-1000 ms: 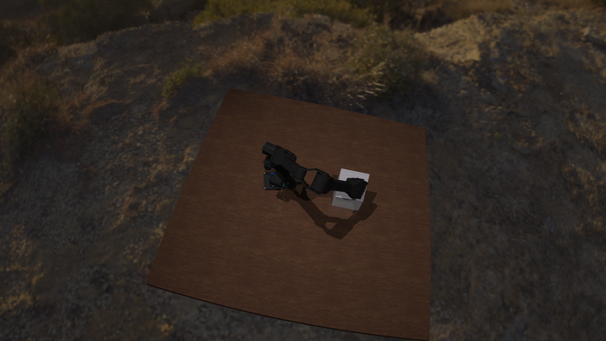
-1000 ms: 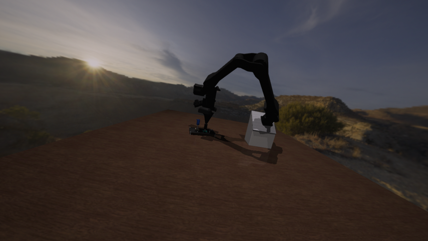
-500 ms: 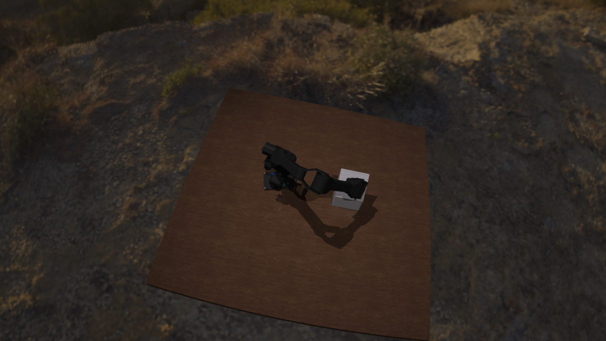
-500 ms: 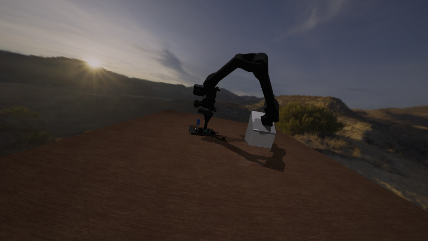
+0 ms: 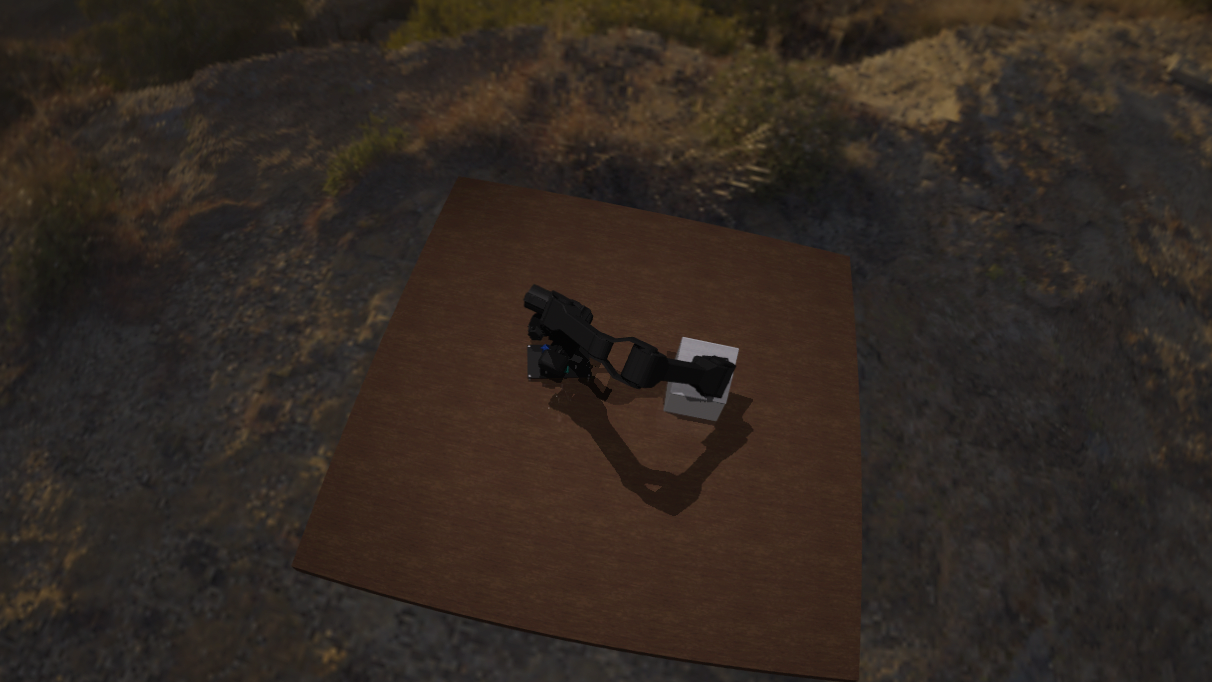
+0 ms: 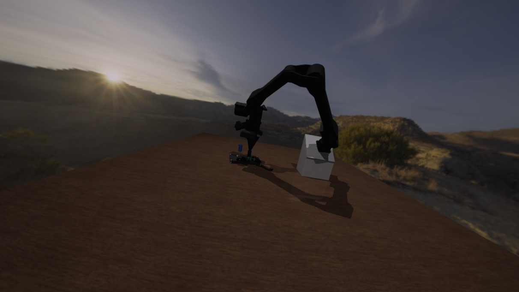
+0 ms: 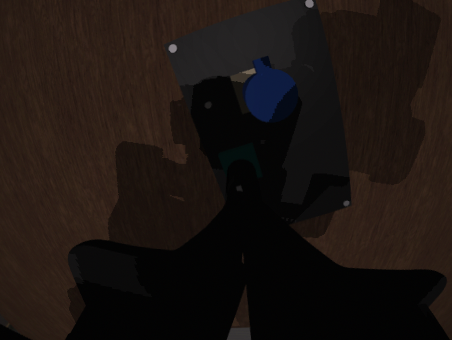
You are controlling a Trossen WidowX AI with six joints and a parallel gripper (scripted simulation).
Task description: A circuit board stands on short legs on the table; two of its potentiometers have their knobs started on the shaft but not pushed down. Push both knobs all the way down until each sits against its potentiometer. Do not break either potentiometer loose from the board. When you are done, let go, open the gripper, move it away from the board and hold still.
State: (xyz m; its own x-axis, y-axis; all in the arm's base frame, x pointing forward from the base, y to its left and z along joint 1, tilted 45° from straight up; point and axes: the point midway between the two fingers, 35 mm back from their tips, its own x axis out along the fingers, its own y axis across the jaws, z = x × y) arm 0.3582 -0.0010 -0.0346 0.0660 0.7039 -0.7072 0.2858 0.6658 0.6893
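The black knob is 10 mm below my gripper tip. Round my gripper tip: blue knob (50 mm ahead, 10 mm to the right).
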